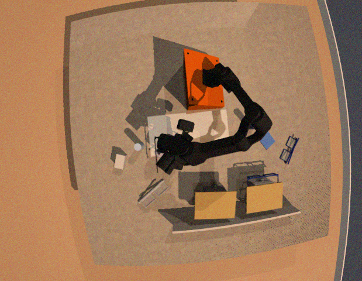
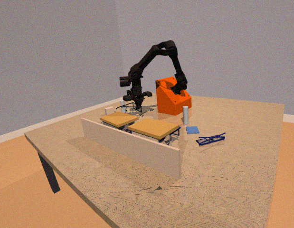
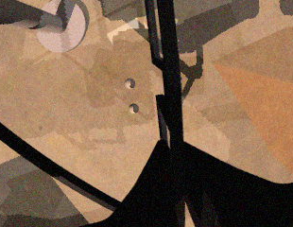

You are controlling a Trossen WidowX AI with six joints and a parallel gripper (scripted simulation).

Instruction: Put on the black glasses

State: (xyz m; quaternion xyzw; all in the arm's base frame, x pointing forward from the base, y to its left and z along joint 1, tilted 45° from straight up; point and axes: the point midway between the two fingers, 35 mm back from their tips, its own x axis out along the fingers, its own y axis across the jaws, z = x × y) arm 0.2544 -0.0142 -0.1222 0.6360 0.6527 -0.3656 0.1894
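The pale upright cylinder is 9 cm to the right of my gripper tip, 4 cm below it and 4 cm ahead of it. Also, from my gripper tip: white box: 26 cm to the right, 9 cm ahead, 4 cm below; then blue tag: 39 cm to the left, 6 cm below, 4 cm behind; then low white wall: 34 cm ahead, 28 cm to the left, 1 cm below.
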